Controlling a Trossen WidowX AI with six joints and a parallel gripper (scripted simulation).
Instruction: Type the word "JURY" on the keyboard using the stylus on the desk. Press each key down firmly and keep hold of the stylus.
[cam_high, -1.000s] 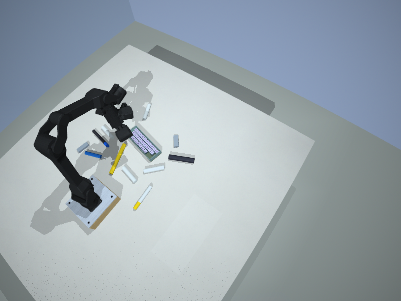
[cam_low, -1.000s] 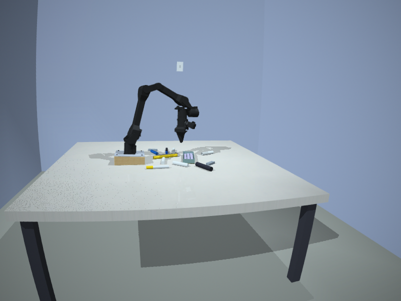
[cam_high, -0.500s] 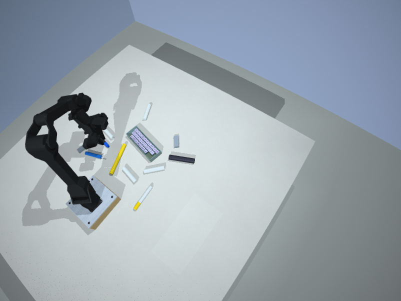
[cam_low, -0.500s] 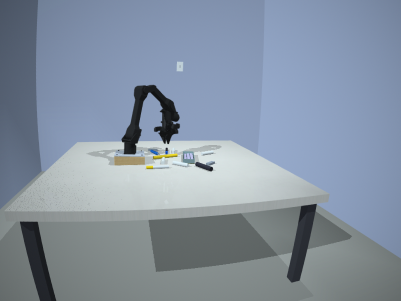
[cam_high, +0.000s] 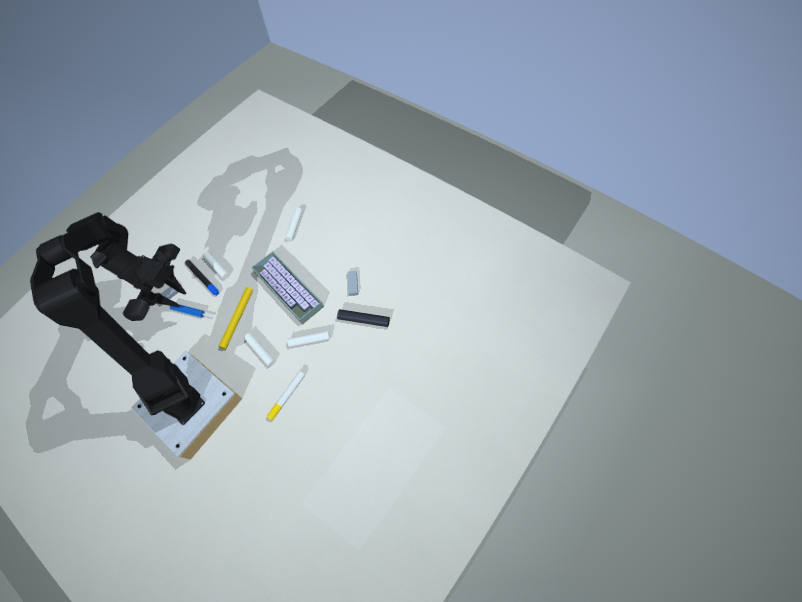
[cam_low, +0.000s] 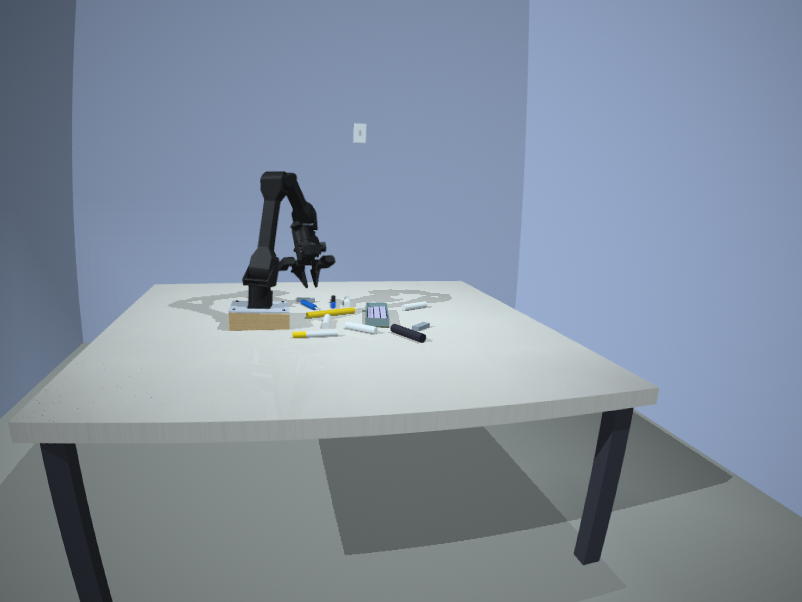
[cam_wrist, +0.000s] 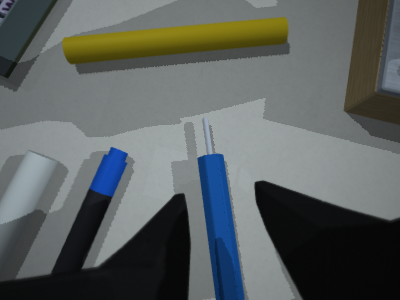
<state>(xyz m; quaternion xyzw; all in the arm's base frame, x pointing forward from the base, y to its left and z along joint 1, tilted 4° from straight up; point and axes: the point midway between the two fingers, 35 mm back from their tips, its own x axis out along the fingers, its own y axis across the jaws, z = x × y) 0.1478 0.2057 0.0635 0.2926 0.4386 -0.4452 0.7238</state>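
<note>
Now: the blue stylus 1 cm to the right of my gripper tip and 6 cm below it. Also, from my gripper tip: black-and-blue pen 7 cm ahead, 3 cm to the left, 6 cm below; yellow-and-white marker 1 cm behind, 34 cm to the right, 6 cm below; yellow stick 6 cm ahead, 10 cm to the right, 6 cm below.
</note>
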